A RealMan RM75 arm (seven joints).
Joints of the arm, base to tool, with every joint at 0 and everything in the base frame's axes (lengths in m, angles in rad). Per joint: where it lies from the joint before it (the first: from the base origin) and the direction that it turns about. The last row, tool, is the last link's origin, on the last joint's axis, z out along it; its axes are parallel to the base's.
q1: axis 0 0 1 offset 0 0 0.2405
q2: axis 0 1 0 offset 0 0 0
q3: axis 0 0 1 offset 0 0 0.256
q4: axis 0 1 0 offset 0 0 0
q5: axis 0 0 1 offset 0 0 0.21
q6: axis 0 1 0 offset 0 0 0
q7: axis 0 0 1 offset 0 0 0.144
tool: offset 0 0 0
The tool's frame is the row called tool.
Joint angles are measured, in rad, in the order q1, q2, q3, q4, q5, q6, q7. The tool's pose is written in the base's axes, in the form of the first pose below.
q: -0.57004, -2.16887, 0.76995, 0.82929, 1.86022, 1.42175, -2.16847
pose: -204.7 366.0 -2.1 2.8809 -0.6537 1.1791
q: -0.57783, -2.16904, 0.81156, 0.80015, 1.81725, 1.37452, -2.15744
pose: -200.2 370.3 -9.6 2.8719 -0.6649 1.1901
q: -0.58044, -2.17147, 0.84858, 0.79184, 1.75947, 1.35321, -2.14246
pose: -192.2 372.5 -12.6 2.8465 -0.6875 1.1898
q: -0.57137, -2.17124, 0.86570, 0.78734, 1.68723, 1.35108, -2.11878
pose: -187.9 372.8 -9.3 2.8018 -0.7315 1.2066
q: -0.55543, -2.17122, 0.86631, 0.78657, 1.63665, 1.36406, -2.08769
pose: -188.4 370.3 -4.7 2.7712 -0.7715 1.2139
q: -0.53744, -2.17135, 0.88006, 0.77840, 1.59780, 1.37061, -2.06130
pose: -190.9 366.3 -4.8 2.7497 -0.7907 1.2232
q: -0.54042, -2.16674, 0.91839, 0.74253, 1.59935, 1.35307, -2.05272
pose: -193.3 363.8 -16.4 2.7597 -0.7504 1.2221
